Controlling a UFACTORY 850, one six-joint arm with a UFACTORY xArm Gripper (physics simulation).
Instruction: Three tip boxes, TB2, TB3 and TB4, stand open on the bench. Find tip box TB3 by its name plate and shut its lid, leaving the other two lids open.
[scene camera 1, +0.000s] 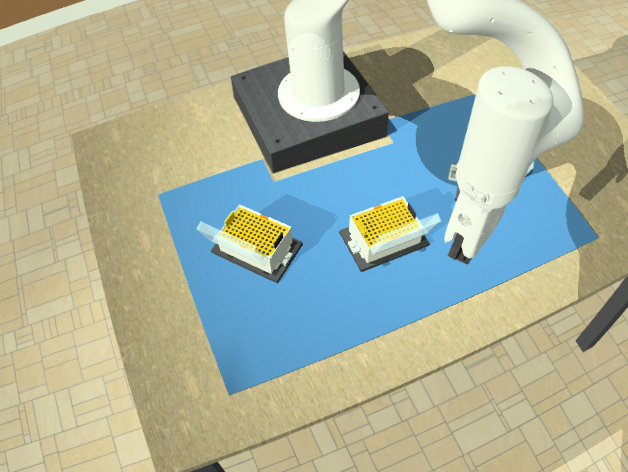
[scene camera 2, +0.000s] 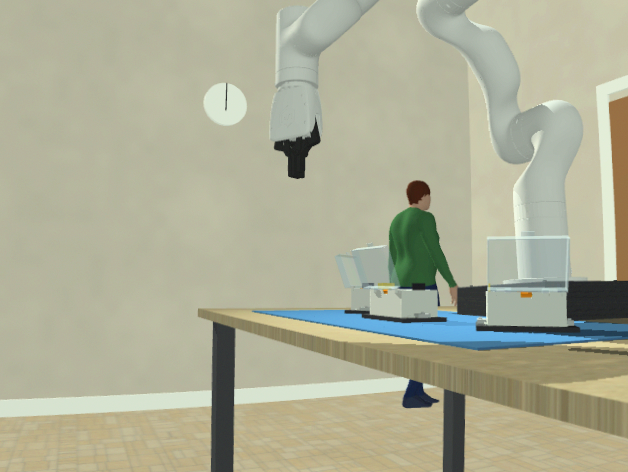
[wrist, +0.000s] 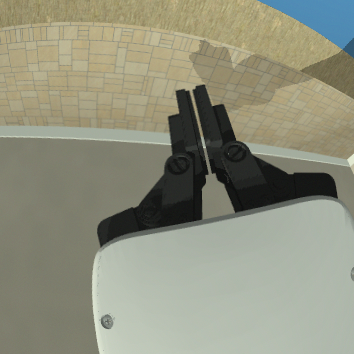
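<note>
The middle tip box, TB3 (scene camera 1: 380, 233) (scene camera 2: 403, 303), stands on a black base. Its clear lid (scene camera 1: 428, 224) (scene camera 2: 373, 261) is open. The left box, TB2 (scene camera 1: 253, 238) (scene camera 2: 360, 299), has its lid (scene camera 1: 208, 232) (scene camera 2: 348, 271) open. TB4 (scene camera 2: 526, 309) is nearest in scene camera 2, lid (scene camera 2: 527, 263) upright; the arm mostly hides it in scene camera 1, where its white name plate (scene camera 1: 453, 172) shows. No plate is readable. My gripper (scene camera 1: 459, 255) (scene camera 2: 296, 172) (wrist: 194, 105) is shut, empty and high above the bench, appearing right of TB3's lid in scene camera 1.
The boxes stand on a blue mat (scene camera 1: 324, 324) on the bench (scene camera 1: 126, 177). The black robot base block (scene camera 1: 324, 147) (scene camera 2: 472, 299) is behind them. A person in green (scene camera 2: 413, 248) stands beyond the bench. The wrist view shows floor tiles (wrist: 100, 75).
</note>
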